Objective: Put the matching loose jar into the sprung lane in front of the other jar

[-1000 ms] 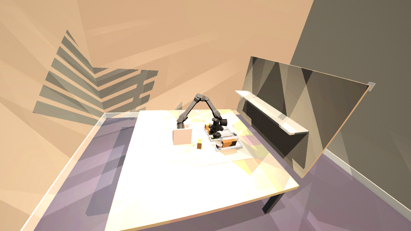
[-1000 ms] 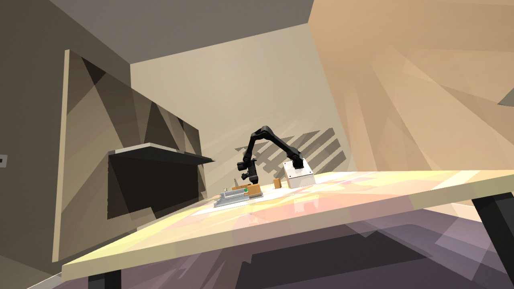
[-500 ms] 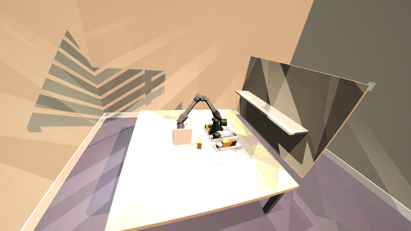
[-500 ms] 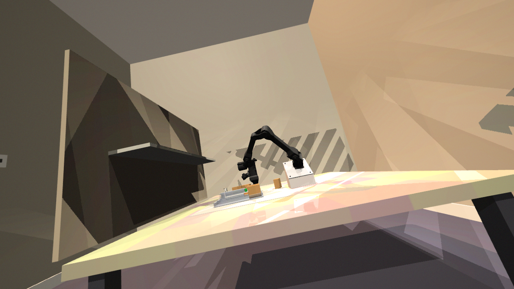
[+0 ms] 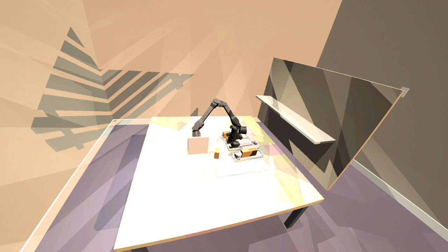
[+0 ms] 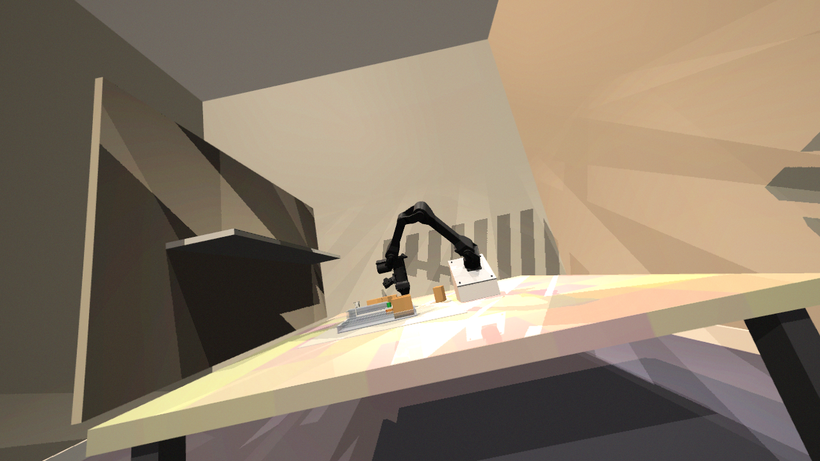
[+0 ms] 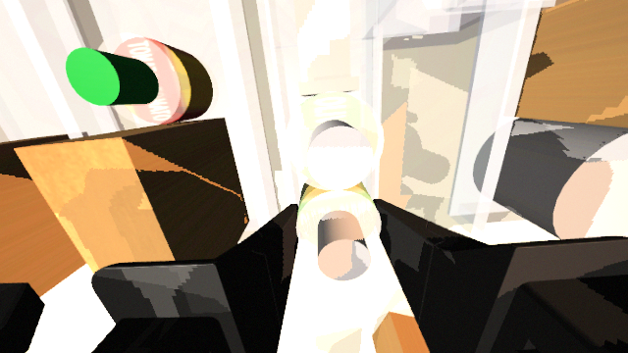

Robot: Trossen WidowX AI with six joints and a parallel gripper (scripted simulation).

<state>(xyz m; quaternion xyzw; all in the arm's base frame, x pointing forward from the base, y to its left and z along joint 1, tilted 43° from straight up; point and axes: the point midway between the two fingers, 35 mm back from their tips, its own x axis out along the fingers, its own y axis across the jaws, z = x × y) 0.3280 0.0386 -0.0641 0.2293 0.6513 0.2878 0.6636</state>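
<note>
Now: the lane rack 15 cm ahead of my gripper tip, 1 cm to the right of it and 1 cm below it. Round my gripper tip: shelf: 50 cm ahead, 3 cm to the left, 34 cm above.
</note>
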